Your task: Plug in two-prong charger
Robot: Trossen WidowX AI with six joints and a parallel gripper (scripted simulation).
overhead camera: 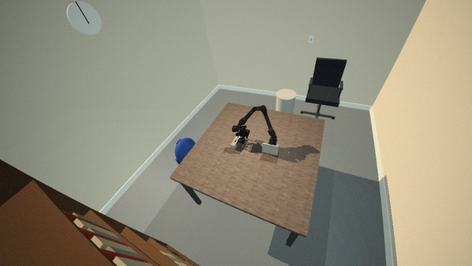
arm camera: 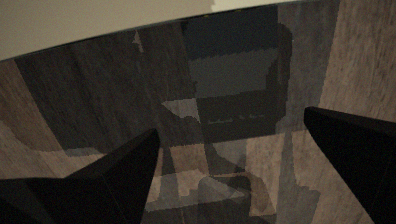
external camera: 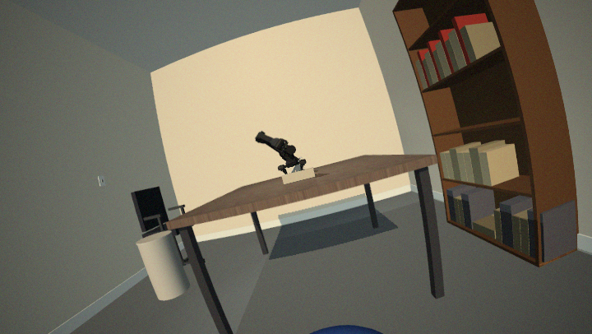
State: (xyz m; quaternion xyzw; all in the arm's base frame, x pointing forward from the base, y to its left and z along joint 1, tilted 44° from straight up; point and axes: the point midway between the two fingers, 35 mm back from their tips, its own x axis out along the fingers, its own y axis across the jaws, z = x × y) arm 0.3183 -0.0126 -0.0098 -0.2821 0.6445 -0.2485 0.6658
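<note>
The dark two-prong charger lies 50 mm ahead of my gripper tip and 10 mm above it.
</note>
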